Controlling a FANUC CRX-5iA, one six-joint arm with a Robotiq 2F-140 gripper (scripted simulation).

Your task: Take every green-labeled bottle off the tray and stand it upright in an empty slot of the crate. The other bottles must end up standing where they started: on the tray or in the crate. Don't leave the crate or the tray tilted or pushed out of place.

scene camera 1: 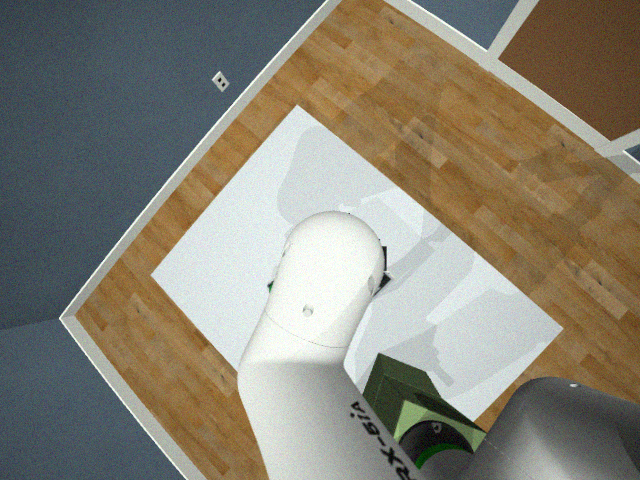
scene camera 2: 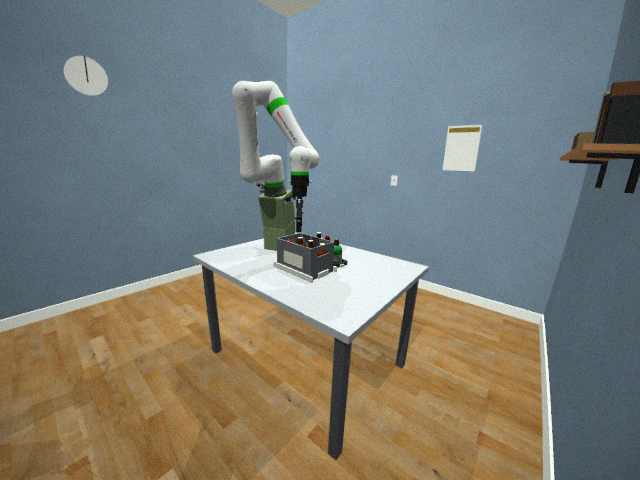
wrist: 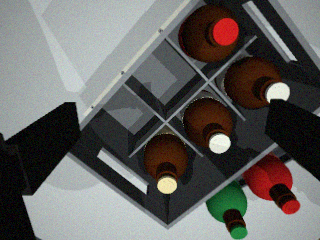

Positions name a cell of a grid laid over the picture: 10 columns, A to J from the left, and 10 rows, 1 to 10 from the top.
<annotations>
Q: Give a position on a crate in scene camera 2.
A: E6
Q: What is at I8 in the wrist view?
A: A red-labeled bottle.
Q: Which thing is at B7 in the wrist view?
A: My gripper.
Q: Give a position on a crate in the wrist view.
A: E4
</annotations>
